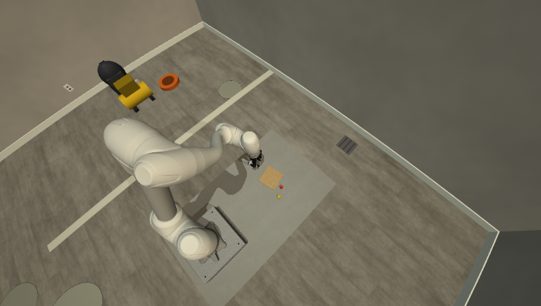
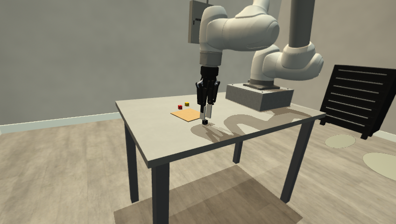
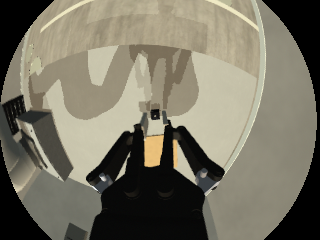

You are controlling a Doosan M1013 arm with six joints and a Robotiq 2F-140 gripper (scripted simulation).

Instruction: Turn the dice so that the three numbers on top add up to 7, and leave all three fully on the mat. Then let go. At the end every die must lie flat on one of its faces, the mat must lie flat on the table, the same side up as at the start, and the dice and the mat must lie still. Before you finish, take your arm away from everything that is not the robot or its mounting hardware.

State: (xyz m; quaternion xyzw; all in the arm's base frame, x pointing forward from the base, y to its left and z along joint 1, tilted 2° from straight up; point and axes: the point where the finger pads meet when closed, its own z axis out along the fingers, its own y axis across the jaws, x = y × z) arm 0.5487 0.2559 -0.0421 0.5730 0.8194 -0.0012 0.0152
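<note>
My gripper is now 5 cm above the small white die. From my hand the other things lie so: tan mat (3 cm ahead, 13 cm to the right, 6 cm below); yellow die (1 cm behind, 28 cm to the right, 5 cm below); red die (5 cm ahead, 24 cm to the right, 5 cm below).
</note>
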